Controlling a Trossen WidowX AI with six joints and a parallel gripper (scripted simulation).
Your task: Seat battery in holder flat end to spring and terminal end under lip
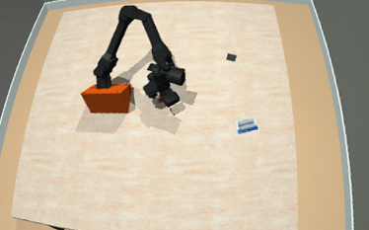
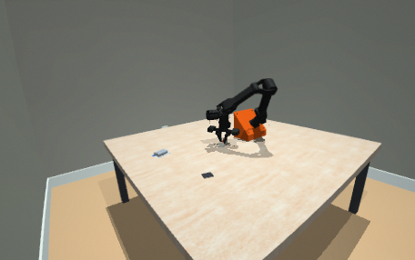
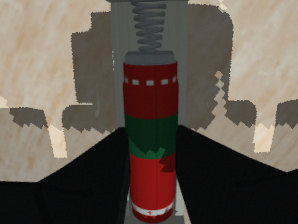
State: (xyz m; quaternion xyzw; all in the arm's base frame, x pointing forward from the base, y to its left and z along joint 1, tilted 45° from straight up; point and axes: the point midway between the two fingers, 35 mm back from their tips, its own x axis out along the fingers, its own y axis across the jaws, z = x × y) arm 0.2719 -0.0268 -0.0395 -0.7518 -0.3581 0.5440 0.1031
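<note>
My gripper tip is 10 mm below the battery. Round my gripper tip: small black square 330 mm ahead, 200 mm to the left, 10 mm below.
</note>
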